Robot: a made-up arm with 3 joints. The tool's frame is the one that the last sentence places.
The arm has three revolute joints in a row. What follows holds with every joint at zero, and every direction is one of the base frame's. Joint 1 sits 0.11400 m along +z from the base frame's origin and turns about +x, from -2.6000 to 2.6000 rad. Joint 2 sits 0.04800 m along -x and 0.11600 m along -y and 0.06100 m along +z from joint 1 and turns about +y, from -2.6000 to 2.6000 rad. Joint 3 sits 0.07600 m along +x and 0.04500 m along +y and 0.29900 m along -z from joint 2 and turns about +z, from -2.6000 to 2.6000 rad. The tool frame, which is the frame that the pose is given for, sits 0.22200 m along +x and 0.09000 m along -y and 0.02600 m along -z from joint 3; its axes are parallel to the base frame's.
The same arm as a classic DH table. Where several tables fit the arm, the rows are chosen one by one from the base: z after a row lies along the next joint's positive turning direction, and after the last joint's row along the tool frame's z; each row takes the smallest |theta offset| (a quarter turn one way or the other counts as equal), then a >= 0, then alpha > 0; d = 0 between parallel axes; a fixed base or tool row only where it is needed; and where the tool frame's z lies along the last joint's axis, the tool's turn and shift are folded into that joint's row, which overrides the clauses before.
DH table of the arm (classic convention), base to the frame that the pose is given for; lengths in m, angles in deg. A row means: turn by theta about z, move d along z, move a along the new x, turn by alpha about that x. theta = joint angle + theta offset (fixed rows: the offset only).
base (fixed): d 0.114; theta offset 90; a 0; alpha 90
joint 1: d -0.048; theta offset 90; a 0.061; alpha 90
joint 2: d -0.071; theta offset 90; a 0.076; alpha 90
joint 3: d 0; theta offset -22.07; a 0.2395; alpha 0
tool (fixed): d -0.325; theta offset 22.07; a 0; alpha 0
Joint limits (deg, base to tool): -148.97..148.97 -148.97..148.97 -148.97..148.97

